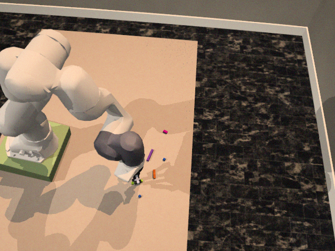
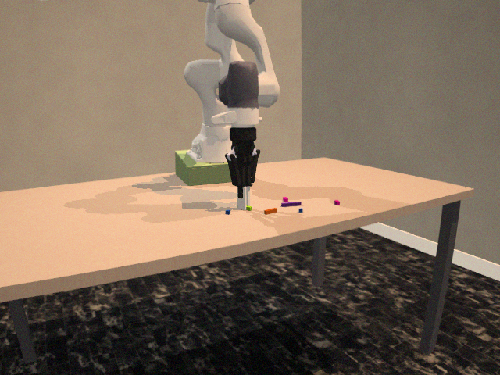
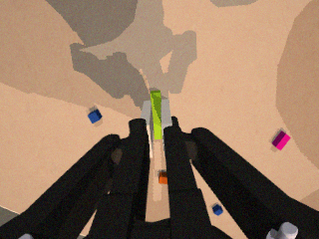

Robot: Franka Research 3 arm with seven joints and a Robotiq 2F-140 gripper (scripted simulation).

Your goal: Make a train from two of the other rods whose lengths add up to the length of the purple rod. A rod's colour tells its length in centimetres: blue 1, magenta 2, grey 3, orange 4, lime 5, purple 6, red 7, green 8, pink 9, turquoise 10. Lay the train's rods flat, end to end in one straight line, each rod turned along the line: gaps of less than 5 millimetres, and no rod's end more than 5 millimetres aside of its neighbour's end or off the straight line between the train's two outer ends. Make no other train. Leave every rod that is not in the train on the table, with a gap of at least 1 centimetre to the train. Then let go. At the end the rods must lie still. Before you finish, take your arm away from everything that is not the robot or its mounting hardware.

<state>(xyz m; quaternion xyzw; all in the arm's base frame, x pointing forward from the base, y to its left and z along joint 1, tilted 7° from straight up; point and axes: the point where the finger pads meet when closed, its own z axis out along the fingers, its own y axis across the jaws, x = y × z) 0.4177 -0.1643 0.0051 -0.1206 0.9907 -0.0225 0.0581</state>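
My hand is 80 mm short of the orange rod, 40 mm to the right of it and 30 mm above it. Also, from my hand: purple rod: 130 mm to the left, 60 mm ahead, 30 mm below; lime rod: 30 mm below.
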